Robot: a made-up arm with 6 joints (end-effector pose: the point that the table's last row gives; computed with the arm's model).
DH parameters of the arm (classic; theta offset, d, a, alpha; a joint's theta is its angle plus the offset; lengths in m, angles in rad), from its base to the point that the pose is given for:
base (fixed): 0 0.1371 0 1.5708
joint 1: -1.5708 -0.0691 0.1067 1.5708
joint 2: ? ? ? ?
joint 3: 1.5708 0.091 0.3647 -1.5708
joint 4: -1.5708 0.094 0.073 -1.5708
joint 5: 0 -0.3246 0.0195 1.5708
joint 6: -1.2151 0 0.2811 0
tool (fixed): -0.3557 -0.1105 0 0
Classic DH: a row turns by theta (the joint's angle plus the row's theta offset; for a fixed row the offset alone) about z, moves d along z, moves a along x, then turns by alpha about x.
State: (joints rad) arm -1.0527 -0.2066 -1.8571 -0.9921 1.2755 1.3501
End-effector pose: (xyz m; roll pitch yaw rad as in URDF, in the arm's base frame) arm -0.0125 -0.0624 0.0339 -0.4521 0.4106 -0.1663
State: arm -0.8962 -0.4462 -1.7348 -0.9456 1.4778 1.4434
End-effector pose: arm -0.0990 -0.0366 -0.0250 -0.3219 0.6205 -0.2198
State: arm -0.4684 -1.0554 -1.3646 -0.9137 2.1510 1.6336
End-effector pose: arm -0.3255 0.1680 -0.1124 0.9510 0.9689 0.8100
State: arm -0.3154 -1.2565 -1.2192 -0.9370 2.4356 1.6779
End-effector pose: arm -0.4156 0.2215 -0.1027 1.3791 0.7673 1.3370
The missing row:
joint 2: 0 0.1767 -0.1637 1.5708
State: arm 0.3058 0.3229 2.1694 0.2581 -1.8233 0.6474
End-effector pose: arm 0.1791 0.3454 -0.1247 1.2688 1.1485 -0.6927
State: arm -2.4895 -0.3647 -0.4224 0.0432 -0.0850 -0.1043
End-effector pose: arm 0.1133 0.2498 -0.0628 -2.4018 0.9887 -2.7697
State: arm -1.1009 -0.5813 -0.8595 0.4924 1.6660 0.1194
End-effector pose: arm 0.2387 0.1911 0.2987 -1.2884 0.2581 0.0624
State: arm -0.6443 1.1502 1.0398 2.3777 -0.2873 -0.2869
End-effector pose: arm -0.5633 1.0925 0.4413 2.2550 0.3081 2.2989
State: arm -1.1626 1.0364 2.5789 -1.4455 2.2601 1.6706
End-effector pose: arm 0.3269 0.4164 0.0152 -0.4478 -0.0725 1.0456
